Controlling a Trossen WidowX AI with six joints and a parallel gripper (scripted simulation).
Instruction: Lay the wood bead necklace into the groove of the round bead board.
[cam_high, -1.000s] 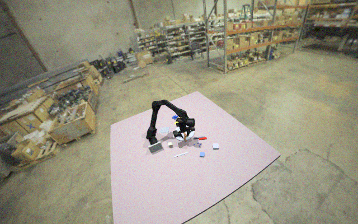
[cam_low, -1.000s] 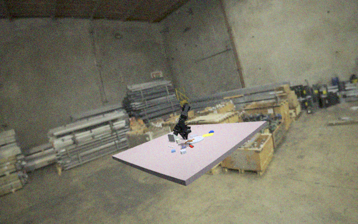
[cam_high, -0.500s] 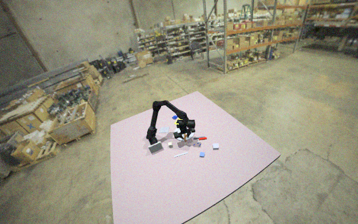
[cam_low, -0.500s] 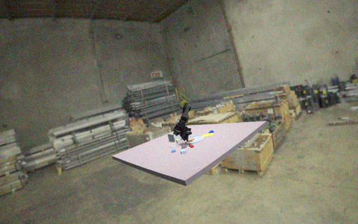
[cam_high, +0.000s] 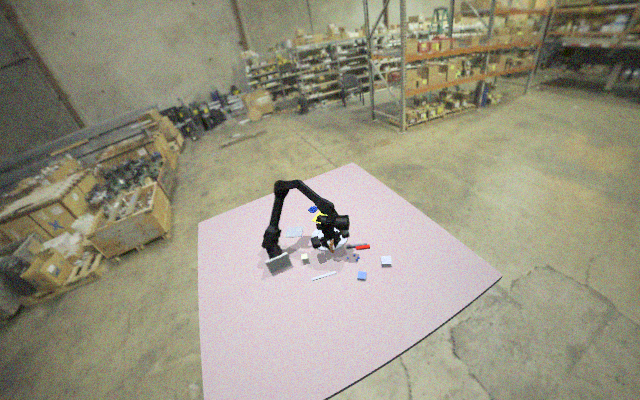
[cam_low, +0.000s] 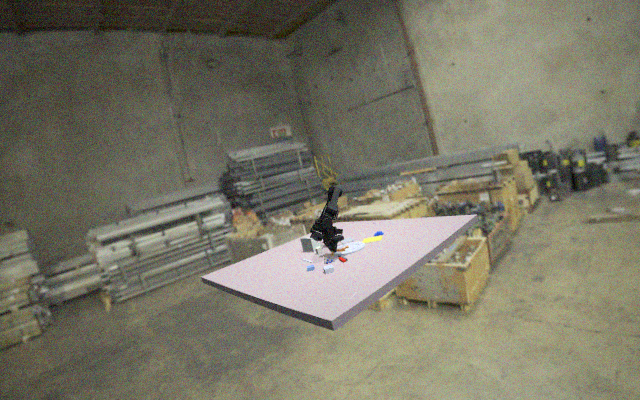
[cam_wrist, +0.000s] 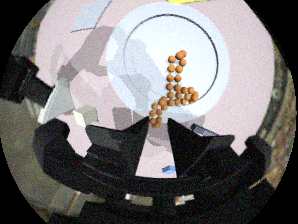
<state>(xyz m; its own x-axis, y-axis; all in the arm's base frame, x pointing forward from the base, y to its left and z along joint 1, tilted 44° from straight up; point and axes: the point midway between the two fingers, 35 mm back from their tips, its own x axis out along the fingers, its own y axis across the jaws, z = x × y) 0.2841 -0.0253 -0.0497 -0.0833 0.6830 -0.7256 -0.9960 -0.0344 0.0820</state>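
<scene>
Right now the red-handled tool is 13 cm ahead of my gripper tip, 5 cm to the right of it and 1 cm below it. From my gripper tip the other things lie so: white stick: 13 cm to the right, 9 cm behind, 1 cm below; then cream cube: 15 cm behind; then blue block: 21 cm to the right, 7 cm ahead, 1 cm below.
</scene>
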